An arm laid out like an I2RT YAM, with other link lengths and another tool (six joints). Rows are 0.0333 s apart.
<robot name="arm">
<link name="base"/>
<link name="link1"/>
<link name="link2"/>
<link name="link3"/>
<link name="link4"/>
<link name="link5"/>
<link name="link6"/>
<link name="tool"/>
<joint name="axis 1" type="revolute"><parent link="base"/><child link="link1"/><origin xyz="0 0 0.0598"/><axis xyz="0 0 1"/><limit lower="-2.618" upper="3.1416"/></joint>
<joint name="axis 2" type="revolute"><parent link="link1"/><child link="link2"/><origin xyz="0.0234 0.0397 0.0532"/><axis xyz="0 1 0"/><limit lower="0" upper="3.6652"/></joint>
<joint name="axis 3" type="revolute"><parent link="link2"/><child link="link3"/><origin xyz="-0.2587 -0.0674 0"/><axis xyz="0 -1 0"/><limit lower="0" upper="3.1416"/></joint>
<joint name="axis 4" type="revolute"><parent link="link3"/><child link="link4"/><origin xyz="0.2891 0.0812 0.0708"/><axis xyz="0 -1 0"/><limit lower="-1.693" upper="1.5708"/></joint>
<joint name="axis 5" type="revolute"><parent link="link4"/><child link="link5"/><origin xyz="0.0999 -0.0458 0.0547"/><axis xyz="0 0 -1"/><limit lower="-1.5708" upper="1.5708"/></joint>
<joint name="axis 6" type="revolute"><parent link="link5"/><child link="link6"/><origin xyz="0.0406 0 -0.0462"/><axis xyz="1 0 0"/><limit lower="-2.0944" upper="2.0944"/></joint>
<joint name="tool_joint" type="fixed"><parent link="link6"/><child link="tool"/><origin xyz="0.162 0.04 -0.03" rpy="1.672 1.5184 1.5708"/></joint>
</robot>
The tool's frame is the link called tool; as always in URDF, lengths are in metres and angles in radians.
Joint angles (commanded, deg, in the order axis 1, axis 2, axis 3, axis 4, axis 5, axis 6), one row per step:
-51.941, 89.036, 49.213, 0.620, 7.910, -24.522
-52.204, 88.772, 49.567, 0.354, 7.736, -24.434
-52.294, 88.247, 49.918, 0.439, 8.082, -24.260
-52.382, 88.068, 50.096, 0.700, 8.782, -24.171
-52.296, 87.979, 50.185, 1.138, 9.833, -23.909
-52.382, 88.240, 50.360, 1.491, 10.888, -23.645
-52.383, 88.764, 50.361, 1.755, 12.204, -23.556
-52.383, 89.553, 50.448, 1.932, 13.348, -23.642
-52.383, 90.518, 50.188, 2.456, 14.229, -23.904
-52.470, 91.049, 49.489, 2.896, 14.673, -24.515
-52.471, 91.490, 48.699, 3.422, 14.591, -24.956
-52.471, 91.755, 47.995, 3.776, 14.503, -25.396
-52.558, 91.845, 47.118, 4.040, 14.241, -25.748
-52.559, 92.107, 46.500, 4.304, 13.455, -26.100
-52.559, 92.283, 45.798, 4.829, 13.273, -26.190
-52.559, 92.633, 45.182, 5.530, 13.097, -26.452
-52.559, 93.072, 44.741, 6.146, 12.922, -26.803
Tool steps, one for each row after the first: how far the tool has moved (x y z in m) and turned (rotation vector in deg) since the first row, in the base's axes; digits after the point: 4 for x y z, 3 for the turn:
-0.0003, -0.0023, 0.0042, -0.178, -0.364, -0.183
0.0002, -0.0060, 0.0119, -1.006, -0.904, -0.649
-0.0010, -0.0097, 0.0160, -1.729, -1.005, -1.341
-0.0018, -0.0131, 0.0194, -2.517, -1.066, -2.244
-0.0041, -0.0173, 0.0203, -3.035, -0.912, -3.325
-0.0077, -0.0201, 0.0171, -3.309, -0.178, -4.414
-0.0112, -0.0224, 0.0121, -3.376, 0.774, -5.251
-0.0146, -0.0233, 0.0038, -3.266, 1.847, -5.763
-0.0193, -0.0219, -0.0048, -3.028, 3.024, -5.794
-0.0217, -0.0188, -0.0132, -2.597, 3.757, -5.431
-0.0240, -0.0158, -0.0200, -2.230, 4.425, -5.063
-0.0271, -0.0120, -0.0270, -1.695, 4.996, -4.697
-0.0272, -0.0077, -0.0335, -1.028, 5.233, -3.847
-0.0286, -0.0049, -0.0387, -0.713, 5.426, -3.636
-0.0296, -0.0029, -0.0440, -0.522, 5.686, -3.324
-0.0304, -0.0013, -0.0489, -0.360, 6.007, -2.954

